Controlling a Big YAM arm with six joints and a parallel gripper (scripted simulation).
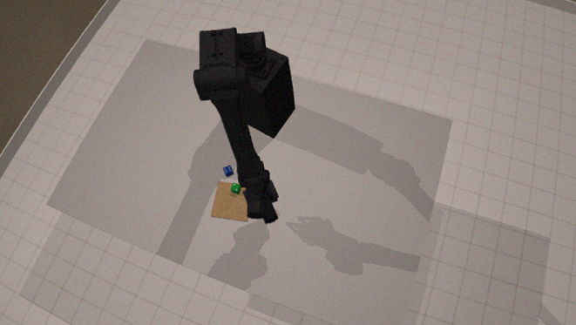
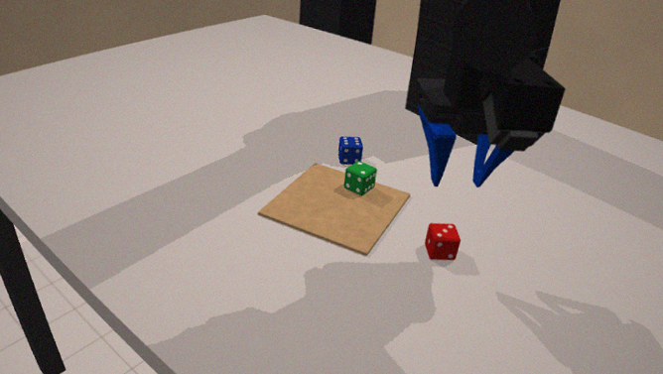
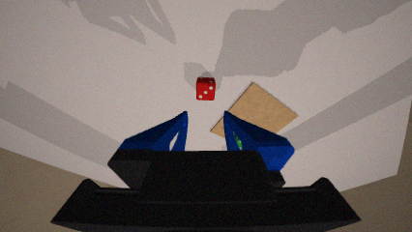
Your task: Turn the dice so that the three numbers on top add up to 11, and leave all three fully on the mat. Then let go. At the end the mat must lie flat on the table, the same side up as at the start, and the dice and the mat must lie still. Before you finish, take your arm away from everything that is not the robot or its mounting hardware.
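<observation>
My hand is 8 cm above the red die. Also, from my hand: tan mat: 14 cm to the right, 9 cm below, 2 cm ahead; then green die: 14 cm to the right, 8 cm below, 3 cm behind; then blue die: 20 cm to the right, 8 cm below, 8 cm behind.
</observation>
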